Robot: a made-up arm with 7 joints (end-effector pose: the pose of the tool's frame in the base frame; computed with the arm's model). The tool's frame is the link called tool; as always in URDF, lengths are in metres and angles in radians. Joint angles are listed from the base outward.
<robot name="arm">
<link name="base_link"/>
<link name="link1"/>
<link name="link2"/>
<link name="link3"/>
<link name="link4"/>
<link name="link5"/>
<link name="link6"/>
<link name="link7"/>
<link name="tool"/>
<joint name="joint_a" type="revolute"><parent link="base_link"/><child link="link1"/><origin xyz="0.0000 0.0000 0.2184" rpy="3.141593 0.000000 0.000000"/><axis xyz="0 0 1"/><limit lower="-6.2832" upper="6.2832"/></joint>
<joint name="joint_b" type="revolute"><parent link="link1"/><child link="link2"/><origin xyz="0.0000 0.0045 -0.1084" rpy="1.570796 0.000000 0.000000"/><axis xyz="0 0 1"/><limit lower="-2.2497" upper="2.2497"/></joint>
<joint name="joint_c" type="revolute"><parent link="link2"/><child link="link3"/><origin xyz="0.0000 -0.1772 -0.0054" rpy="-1.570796 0.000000 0.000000"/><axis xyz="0 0 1"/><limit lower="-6.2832" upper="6.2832"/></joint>
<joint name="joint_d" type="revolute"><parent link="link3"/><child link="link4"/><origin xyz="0.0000 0.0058 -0.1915" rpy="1.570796 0.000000 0.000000"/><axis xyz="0 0 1"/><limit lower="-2.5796" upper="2.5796"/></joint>
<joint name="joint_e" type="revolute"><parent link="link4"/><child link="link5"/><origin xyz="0.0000 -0.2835 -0.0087" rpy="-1.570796 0.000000 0.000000"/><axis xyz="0 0 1"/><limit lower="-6.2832" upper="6.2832"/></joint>
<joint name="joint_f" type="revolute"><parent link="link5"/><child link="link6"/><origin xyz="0.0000 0.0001 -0.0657" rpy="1.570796 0.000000 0.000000"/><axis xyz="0 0 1"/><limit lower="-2.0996" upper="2.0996"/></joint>
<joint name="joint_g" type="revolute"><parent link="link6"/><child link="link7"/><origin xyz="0.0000 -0.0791 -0.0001" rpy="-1.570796 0.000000 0.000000"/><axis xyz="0 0 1"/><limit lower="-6.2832" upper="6.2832"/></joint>
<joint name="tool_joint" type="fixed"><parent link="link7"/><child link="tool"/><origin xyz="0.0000 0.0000 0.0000"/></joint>
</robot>
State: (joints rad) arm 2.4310 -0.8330 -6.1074 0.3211 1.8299 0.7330 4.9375
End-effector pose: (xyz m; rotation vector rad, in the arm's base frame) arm 0.3123 0.3938 0.9140 0.3330 -2.5512 1.5074
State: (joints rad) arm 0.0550 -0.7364 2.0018 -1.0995 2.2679 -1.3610 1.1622
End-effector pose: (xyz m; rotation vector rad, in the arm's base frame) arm -0.2507 0.2611 0.8682 -2.6747 -0.5396 -0.0968
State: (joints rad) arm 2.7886 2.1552 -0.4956 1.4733 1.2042 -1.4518 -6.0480
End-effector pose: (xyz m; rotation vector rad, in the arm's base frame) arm -0.1185 -0.2676 -0.1480 -1.3480 1.0857 0.7406
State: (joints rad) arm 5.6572 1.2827 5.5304 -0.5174 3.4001 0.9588 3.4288
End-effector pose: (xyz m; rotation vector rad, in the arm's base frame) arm 0.5915 0.2069 0.6963 -2.5568 -0.4135 0.1483
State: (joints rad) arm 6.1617 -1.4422 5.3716 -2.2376 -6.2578 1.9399 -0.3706
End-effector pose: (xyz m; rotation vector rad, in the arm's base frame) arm -0.2154 -0.2835 0.1883 1.2366 1.3438 1.7009
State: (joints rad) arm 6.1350 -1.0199 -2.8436 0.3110 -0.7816 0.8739 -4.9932
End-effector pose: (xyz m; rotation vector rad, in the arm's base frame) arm -0.7073 -0.0942 0.5720 0.1131 1.1218 1.0909
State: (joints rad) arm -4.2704 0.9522 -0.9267 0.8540 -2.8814 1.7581 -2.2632
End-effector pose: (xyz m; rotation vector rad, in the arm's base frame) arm -0.1131 -0.6031 0.6053 -1.1322 2.4774 -0.4148
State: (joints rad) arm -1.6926 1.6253 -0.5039 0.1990 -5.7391 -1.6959 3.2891
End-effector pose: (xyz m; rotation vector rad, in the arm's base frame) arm -0.1001 0.7073 0.2994 2.2754 -2.1064 0.1547
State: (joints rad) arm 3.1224 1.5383 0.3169 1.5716 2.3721 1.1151 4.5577
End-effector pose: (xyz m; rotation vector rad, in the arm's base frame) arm -0.4341 0.1819 -0.0044 1.3150 0.4759 0.6690
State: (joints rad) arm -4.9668 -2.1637 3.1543 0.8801 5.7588 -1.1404 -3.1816
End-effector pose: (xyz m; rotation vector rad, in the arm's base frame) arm -0.0594 0.4033 -0.2530 0.8433 -0.9946 1.0735
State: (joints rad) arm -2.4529 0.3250 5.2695 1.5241 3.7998 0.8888 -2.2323
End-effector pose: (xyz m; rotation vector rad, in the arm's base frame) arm -0.4617 -0.0588 0.6791 0.8506 2.3715 1.0384
